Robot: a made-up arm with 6 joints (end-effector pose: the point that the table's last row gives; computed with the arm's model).
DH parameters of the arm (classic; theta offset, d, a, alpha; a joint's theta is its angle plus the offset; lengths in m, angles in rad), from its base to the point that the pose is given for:
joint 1: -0.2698 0 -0.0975 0
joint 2: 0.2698 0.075 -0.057 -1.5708
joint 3: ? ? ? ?
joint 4: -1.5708 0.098 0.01 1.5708
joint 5: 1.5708 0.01 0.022 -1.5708
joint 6: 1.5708 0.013 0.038 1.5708
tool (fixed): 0 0.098 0 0
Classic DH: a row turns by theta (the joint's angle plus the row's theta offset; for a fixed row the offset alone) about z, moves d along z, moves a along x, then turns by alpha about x.
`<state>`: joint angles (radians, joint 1 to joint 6).
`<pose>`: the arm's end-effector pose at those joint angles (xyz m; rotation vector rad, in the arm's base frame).
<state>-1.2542 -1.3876 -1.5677 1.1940 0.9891 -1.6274</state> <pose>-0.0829 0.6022 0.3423 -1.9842 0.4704 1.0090</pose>
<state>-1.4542 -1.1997 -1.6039 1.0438 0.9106 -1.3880</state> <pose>-0.0193 0.5880 0.3164 -2.2563 0.5771 0.6548</pose>
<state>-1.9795 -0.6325 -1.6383 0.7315 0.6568 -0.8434</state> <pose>0.0897 0.5329 0.3187 -2.6071 0.4551 -0.3290</pose>
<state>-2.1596 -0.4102 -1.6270 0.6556 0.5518 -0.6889</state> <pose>0.0988 0.5183 0.3370 -2.5775 0.3016 -0.6275</pose>
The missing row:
joint 3: 0 -0.394 0.347 1.5708
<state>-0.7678 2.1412 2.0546 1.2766 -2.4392 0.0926</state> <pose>0.2801 -0.2368 -0.3303 0.4058 2.3438 -1.9062</pose>
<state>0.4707 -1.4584 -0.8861 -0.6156 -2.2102 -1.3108</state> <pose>-0.4162 -0.2755 0.2826 -1.3179 2.3199 0.7119</pose>
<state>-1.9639 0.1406 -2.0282 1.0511 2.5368 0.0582</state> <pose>-0.2225 0.3505 0.3681 1.6116 -0.3099 0.4252</pose>
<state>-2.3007 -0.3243 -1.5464 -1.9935 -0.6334 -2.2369</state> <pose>0.0630 0.3817 0.4748 0.8776 -0.0067 -0.3969</pose>
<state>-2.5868 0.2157 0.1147 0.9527 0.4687 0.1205</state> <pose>-0.3446 0.0632 0.2308 -0.1800 0.4186 -1.4032</pose>
